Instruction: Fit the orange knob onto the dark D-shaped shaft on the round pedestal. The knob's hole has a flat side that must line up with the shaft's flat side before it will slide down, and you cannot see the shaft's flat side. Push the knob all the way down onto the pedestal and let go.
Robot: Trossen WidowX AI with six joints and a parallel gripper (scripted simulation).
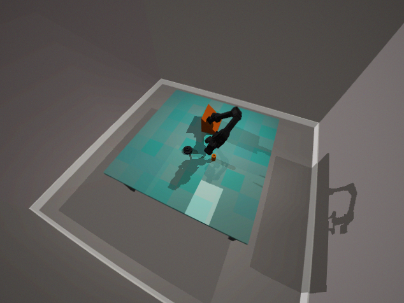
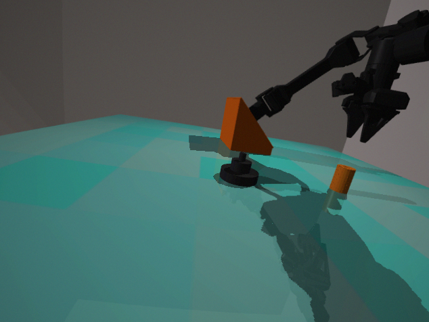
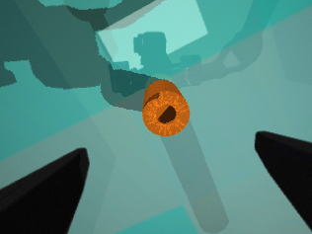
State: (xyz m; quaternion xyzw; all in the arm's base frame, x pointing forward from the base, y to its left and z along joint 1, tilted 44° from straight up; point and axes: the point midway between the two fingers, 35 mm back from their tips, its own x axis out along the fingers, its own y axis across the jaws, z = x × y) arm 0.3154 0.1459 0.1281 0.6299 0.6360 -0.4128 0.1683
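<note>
My gripper tip is now 10 cm above the orange knob. The rest, counted from my gripper tip: pedestal 25 cm to the right, 10 cm below, 3 cm ahead.
</note>
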